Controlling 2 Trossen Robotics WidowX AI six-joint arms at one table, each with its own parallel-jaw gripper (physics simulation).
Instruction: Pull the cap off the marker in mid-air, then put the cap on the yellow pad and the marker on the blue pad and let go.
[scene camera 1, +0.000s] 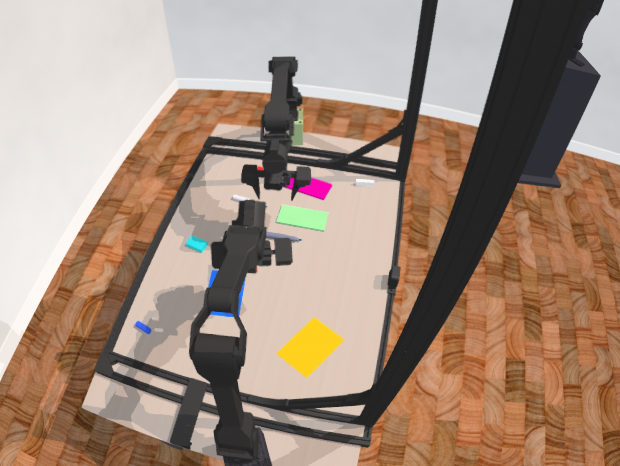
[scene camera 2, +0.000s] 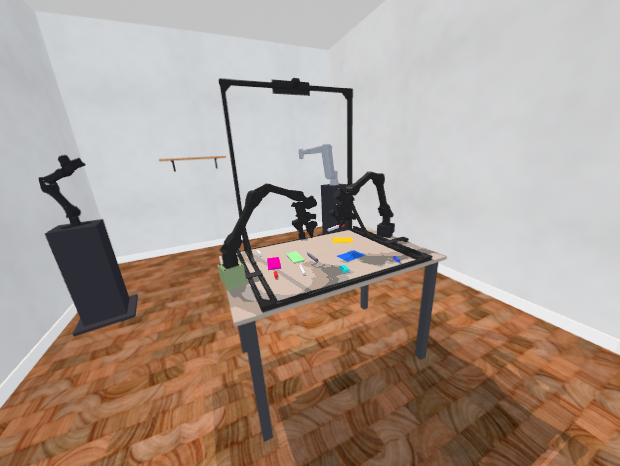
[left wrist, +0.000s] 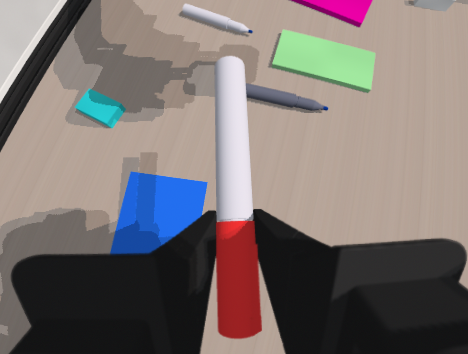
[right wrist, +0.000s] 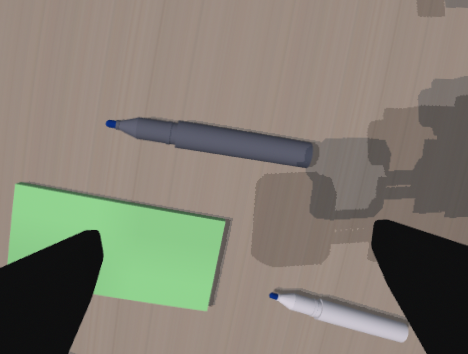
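Seen in the pictures: left gripper, fingertip midpoint: (scene camera 2: 338, 227) (left wrist: 234, 218); right gripper, fingertip midpoint: (scene camera 1: 275, 199) (scene camera 2: 307, 236) (right wrist: 238, 239); left arm's base, origin of the base link: (scene camera 1: 243, 450) (scene camera 2: 386, 224); right arm's base, origin of the base link: (scene camera 2: 230, 265).
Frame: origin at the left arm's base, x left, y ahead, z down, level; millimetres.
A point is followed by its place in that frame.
The marker has a white body (scene camera 2: 332, 228) @(z -86, x -137, y 525 mm) (left wrist: 233, 140) @(z -92, x -138, y 503 mm) and a red cap (scene camera 2: 342, 225) (left wrist: 237, 280) @(z -93, x -128, y 440 mm), joined and held in the air. My left gripper (scene camera 2: 342, 217) @(z -78, x -132, y 467 mm) (left wrist: 234, 218) @(z -78, x -132, y 467 mm) is shut on the cap near the joint; the white body sticks out beyond the fingertips. In scene camera 1 the arm hides most of it. My right gripper (scene camera 1: 275, 197) @(z -57, x -229, y 658 mm) (scene camera 2: 306, 236) @(z -57, x -229, y 658 mm) (right wrist: 238, 239) @(z -57, x -229, y 658 mm) is open and empty, above the table, apart from the marker. The yellow pad (scene camera 1: 310, 347) @(z 87, x -225, y 259 mm) (scene camera 2: 342, 240) @(z 87, x -220, y 269 mm) lies bare. The blue pad (scene camera 1: 214, 280) (scene camera 2: 350, 256) @(z 87, x -30, y 493 mm) (left wrist: 170, 200) @(z 87, x -56, y 517 mm) is partly hidden by the left arm in scene camera 1.
A dark grey pen (scene camera 1: 284, 236) @(z 69, x -241, y 620 mm) (left wrist: 275, 96) @(z 71, x -219, y 629 mm) (right wrist: 240, 142) @(z 69, x -206, y 639 mm), a white pen (scene camera 1: 239, 198) @(z 73, x -133, y 814 mm) (left wrist: 210, 19) @(z 76, x -154, y 795 mm) (right wrist: 360, 318) @(z 73, x -152, y 800 mm), a green block (scene camera 1: 302, 217) @(z 80, x -313, y 687 mm) (right wrist: 150, 250) @(z 80, x -290, y 696 mm), a magenta block (scene camera 1: 315, 187) @(z 80, x -387, y 803 mm), a cyan block (scene camera 1: 196, 244) @(z 73, x 28, y 661 mm) and a blue cylinder (scene camera 1: 143, 327) @(z 68, x 221, y 404 mm) lie on the table. Black rails edge it.
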